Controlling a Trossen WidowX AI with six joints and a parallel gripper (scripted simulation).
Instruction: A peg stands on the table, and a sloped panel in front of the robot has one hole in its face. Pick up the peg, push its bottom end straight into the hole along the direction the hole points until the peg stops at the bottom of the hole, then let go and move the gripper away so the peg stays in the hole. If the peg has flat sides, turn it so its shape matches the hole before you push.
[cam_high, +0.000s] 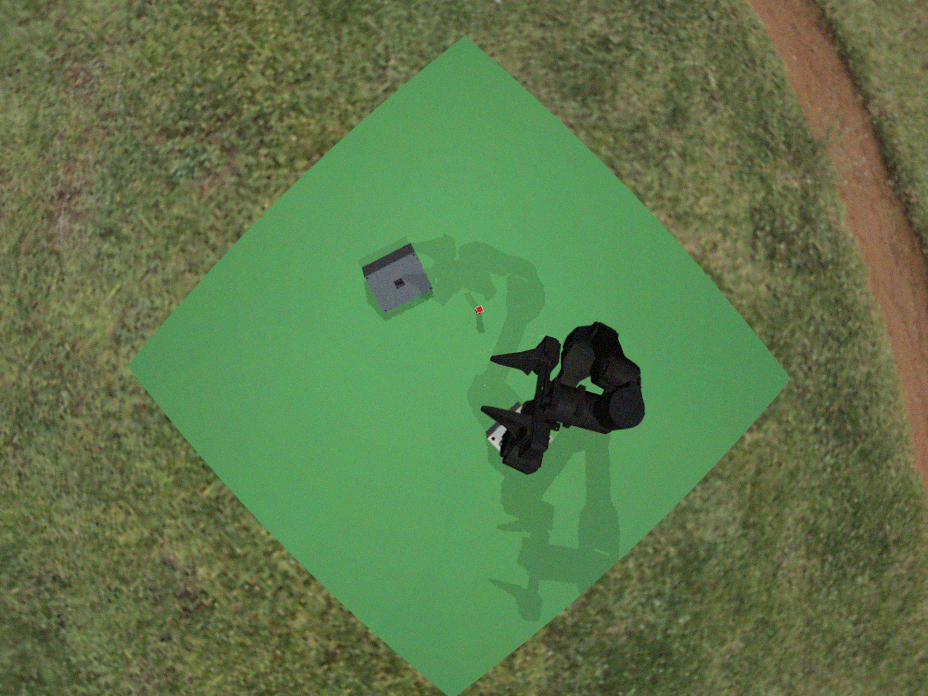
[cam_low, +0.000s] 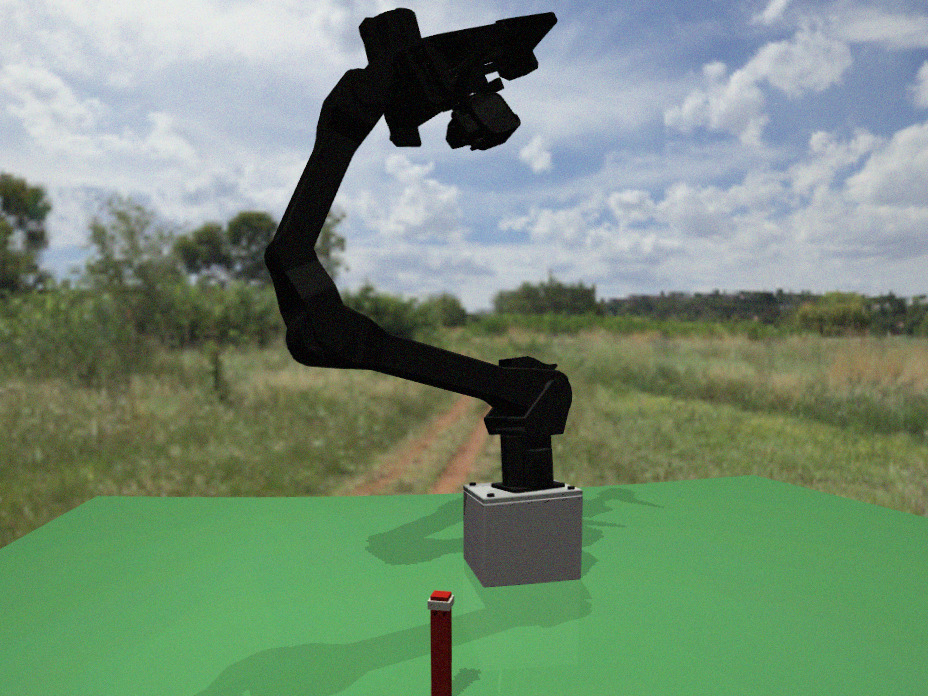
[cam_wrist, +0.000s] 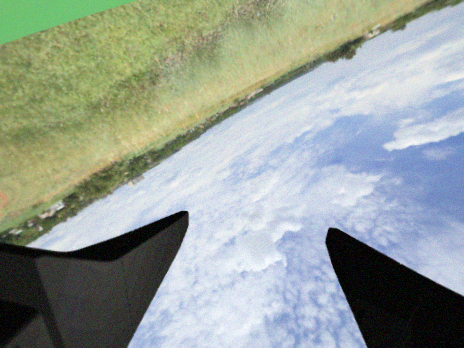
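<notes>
Right now the red square peg is 490 mm below my gripper tip, 120 mm to the right of it and 80 mm ahead of it. The rest, counted from my gripper tip: panel (510 mm below, 280 mm ahead, 70 mm to the right).
</notes>
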